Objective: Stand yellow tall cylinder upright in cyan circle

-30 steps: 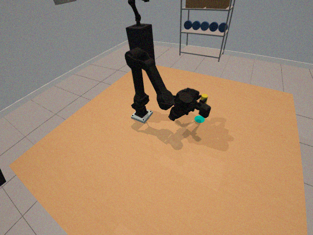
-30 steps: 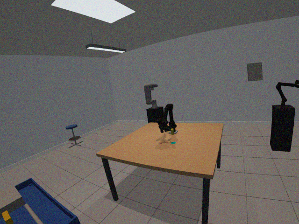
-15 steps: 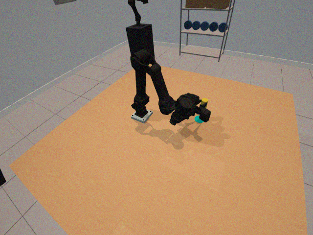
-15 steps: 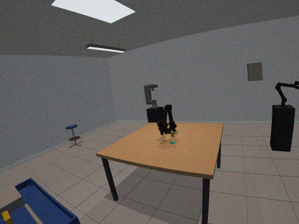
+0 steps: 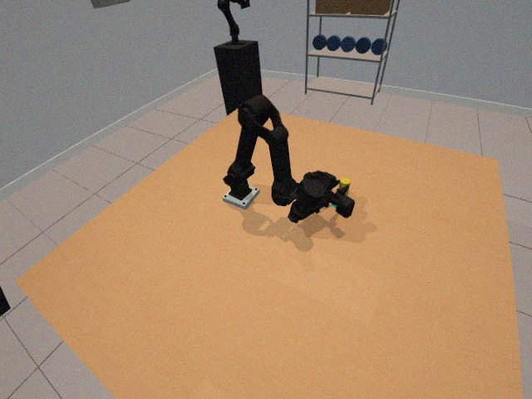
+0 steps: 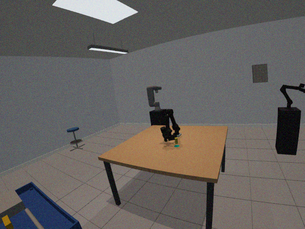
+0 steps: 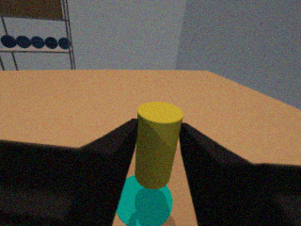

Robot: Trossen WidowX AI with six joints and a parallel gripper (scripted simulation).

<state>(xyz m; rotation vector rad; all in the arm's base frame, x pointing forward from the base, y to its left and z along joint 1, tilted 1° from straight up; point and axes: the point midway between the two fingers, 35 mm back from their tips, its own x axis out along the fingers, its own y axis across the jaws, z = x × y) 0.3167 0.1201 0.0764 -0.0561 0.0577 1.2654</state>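
Right now my gripper tip is 90 mm above the cyan circle. From my gripper tip the other things lie so: yellow tall cylinder (20 mm below).
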